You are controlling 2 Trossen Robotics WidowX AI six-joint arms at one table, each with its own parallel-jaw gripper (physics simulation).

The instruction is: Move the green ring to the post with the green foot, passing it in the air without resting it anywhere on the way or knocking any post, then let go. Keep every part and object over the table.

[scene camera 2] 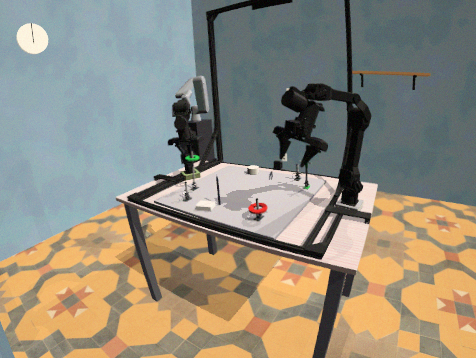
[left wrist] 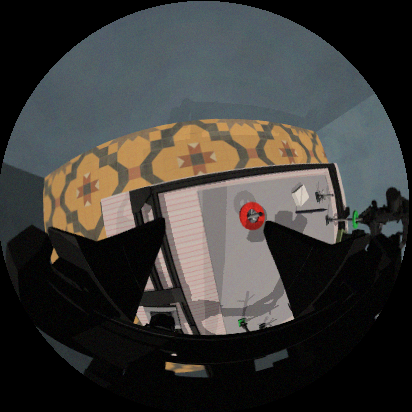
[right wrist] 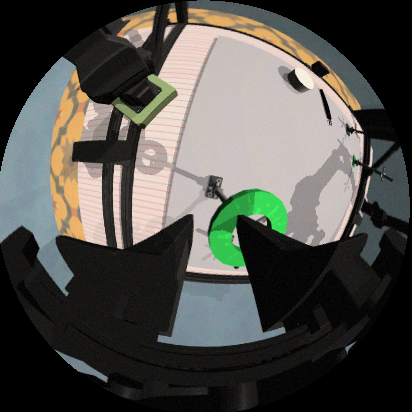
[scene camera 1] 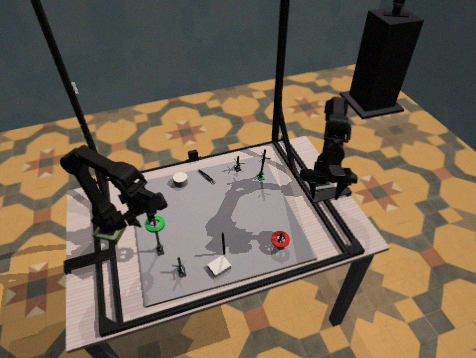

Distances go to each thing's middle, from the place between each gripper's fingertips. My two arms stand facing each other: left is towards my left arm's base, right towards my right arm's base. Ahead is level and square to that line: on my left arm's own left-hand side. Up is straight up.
Scene:
My right hand is 3 cm to the right of the green ring [right wrist: 247, 201] and 1 cm short of it.
The green ring is 130 mm behind my left hand, 580 mm to the right of it and 80 mm below it.

